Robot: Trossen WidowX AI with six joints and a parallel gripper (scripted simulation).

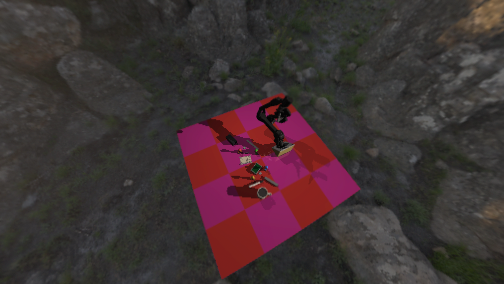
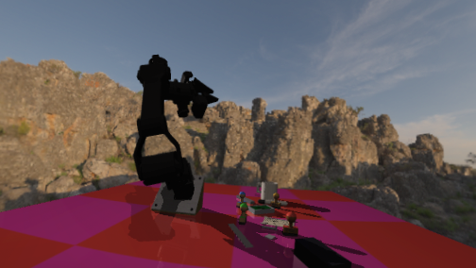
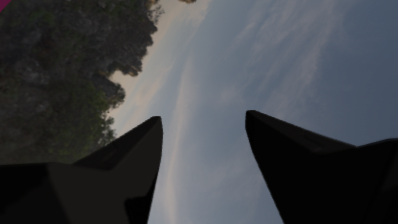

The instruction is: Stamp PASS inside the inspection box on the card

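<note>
Now: gripper tip 12 cm short of the green-knobbed stamp, 2 cm to the left of it and 39 cm above it. From my gripper tip the other things lie so: green ink pad 20 cm ahead, 12 cm to the left, 41 cm below; then grey ruler strip 11 cm ahead, 11 cm to the right, 41 cm below; then blue-knobbed stamp 13 cm ahead, 16 cm to the left, 39 cm below.
</note>
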